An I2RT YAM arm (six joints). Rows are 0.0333 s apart.
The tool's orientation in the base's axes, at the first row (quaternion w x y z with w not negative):
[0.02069 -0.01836 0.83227 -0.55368]
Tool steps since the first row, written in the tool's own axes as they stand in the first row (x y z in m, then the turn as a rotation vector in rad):
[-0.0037 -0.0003 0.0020 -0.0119 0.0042 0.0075]
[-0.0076 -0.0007 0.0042 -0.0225 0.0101 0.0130]
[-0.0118 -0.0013 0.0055 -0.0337 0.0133 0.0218]
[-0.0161 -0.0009 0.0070 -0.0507 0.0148 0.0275]
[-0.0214 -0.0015 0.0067 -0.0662 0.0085 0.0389]
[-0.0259 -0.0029 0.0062 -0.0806 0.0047 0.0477]
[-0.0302 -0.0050 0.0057 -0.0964 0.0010 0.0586]
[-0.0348 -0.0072 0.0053 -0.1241 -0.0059 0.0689]
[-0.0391 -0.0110 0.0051 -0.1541 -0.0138 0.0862]
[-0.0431 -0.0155 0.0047 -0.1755 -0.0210 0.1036]
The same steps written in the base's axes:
[0.0038 -0.0018 -0.0004 0.0123 -0.0046 -0.0066]
[0.0078 -0.0037 -0.0009 0.0231 -0.0069 -0.0140]
[0.0121 -0.0049 -0.0008 0.0347 -0.0131 -0.0202]
[0.0165 -0.0059 -0.0016 0.0520 -0.0169 -0.0236]
[0.0217 -0.0056 -0.0009 0.0682 -0.0290 -0.0219]
[0.0262 -0.0054 0.0006 0.0831 -0.0378 -0.0216]
[0.0305 -0.0056 0.0028 0.0995 -0.0484 -0.0222]
[0.0351 -0.0058 0.0051 0.1277 -0.0591 -0.0194]
[0.0394 -0.0069 0.0087 0.1587 -0.0765 -0.0184]
[0.0434 -0.0080 0.0131 0.1811 -0.0941 -0.0181]

